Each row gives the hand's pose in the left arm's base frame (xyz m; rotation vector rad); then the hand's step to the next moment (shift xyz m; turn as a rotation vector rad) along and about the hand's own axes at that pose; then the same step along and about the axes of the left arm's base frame.
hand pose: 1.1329 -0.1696 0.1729 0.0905 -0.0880 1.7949
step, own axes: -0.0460 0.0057 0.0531 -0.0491 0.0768 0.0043
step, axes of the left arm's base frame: 0.0055 -0.0516 0.0477 -0.0638 -0.0652 -0.0019
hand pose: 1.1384 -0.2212 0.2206 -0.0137 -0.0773 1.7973
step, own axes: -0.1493 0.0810 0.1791 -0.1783 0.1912 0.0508
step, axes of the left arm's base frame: -0.0542 -0.1716 0.1690 -0.1483 -0.2187 0.0334
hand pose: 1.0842 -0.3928 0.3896 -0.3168 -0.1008 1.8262
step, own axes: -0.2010 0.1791 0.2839 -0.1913 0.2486 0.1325
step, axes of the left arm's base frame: -0.1937 -0.2148 0.2634 -0.2204 -0.2393 0.1005
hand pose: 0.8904 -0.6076 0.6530 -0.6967 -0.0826 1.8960
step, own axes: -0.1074 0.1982 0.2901 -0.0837 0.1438 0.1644
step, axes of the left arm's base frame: -0.2801 -0.1047 0.2134 -0.1786 -0.0927 0.1192
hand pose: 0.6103 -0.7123 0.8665 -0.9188 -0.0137 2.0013
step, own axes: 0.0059 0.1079 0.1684 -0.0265 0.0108 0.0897
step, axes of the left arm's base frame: -0.1829 -0.0041 0.0809 -0.0541 0.0035 0.0770
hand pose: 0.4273 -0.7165 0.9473 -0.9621 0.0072 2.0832
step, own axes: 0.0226 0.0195 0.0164 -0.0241 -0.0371 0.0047
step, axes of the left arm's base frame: -0.0320 0.0076 -0.0088 0.0313 0.0097 0.0301
